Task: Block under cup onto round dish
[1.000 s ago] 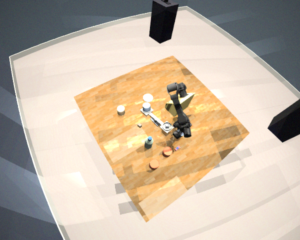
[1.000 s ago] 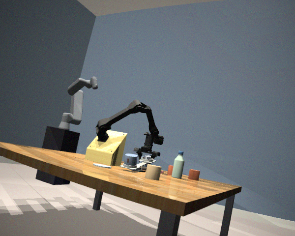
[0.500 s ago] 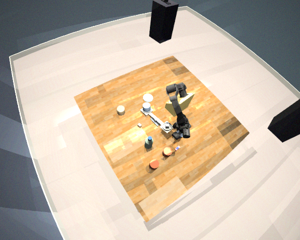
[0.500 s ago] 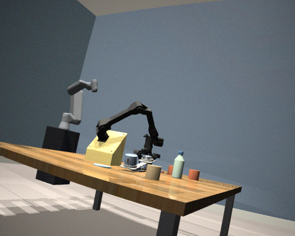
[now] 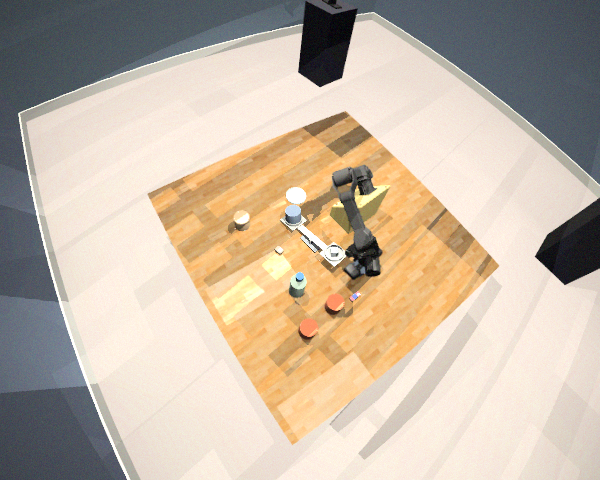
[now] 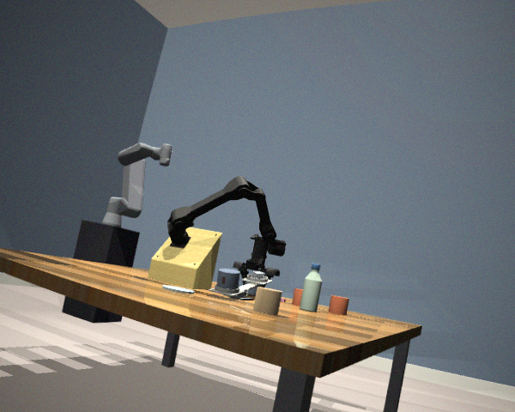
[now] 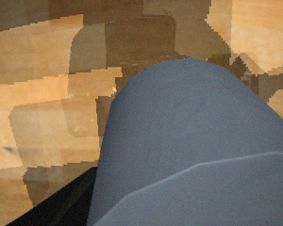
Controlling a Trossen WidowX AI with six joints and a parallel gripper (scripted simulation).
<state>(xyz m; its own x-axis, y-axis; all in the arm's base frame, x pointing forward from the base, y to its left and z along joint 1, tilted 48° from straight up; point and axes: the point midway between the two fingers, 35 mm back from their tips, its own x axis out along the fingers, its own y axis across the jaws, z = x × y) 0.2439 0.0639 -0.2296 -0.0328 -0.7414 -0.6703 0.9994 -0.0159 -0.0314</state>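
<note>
The cup lies 20 mm to the left of my gripper tip and 10 mm above it. The rest, counted from my gripper tip: balance (60 mm ahead, 240 mm to the right); balance beam (60 mm ahead, 240 mm to the right, 10 mm above); green bottle (270 mm ahead, 110 mm to the right, 90 mm above).
</note>
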